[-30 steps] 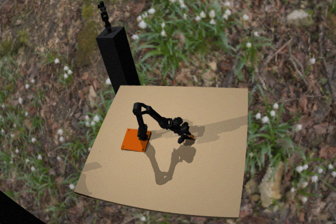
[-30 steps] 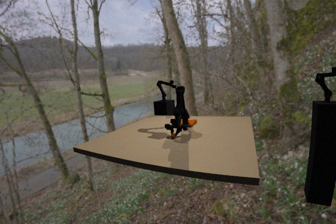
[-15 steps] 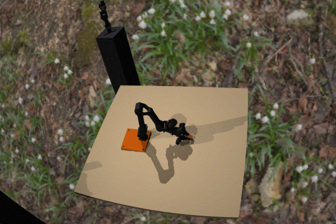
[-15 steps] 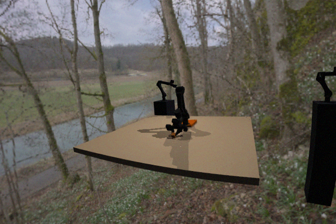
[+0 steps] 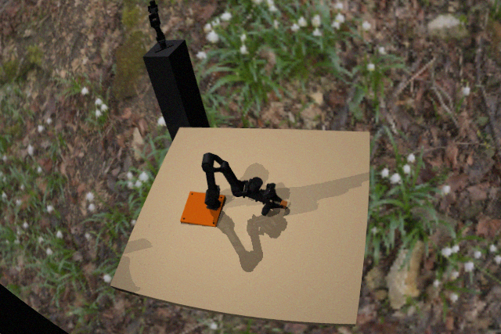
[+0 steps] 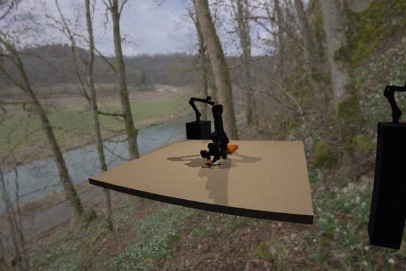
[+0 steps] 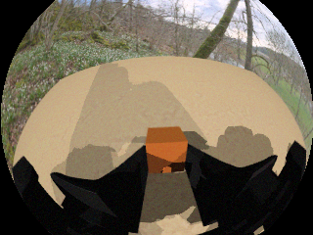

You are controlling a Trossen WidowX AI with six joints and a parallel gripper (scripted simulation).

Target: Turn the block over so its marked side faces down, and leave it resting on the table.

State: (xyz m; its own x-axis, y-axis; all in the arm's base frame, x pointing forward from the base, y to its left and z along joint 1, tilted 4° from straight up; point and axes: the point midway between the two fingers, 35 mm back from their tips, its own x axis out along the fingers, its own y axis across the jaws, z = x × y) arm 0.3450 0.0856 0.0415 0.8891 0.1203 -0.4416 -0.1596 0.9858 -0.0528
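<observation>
Now: the orange block 10 mm below my gripper tip.
</observation>
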